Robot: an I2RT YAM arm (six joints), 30 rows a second.
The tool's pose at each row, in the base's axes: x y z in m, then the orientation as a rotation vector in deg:
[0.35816 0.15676 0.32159 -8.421 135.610 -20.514]
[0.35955 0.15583 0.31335 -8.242 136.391 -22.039]
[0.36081 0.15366 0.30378 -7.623 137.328 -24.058]
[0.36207 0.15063 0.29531 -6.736 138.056 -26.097]
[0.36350 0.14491 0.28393 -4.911 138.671 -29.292]
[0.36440 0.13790 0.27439 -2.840 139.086 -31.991]
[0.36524 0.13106 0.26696 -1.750 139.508 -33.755]
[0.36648 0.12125 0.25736 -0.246 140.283 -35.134]
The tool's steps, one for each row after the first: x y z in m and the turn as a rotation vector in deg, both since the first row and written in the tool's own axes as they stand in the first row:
[0.00455 0.00156 0.00690 1.008 1.012 -0.374]
[0.01032 0.00232 0.01490 2.452 2.298 -0.589]
[0.01554 0.00194 0.02232 4.004 3.421 -0.610]
[0.02310 -0.00014 0.03246 6.622 4.749 -0.312]
[0.03011 -0.00400 0.04123 8.979 5.866 0.308]
[0.03575 -0.00833 0.04846 10.406 6.747 0.512]
[0.04312 -0.01484 0.05810 11.608 7.946 1.091]

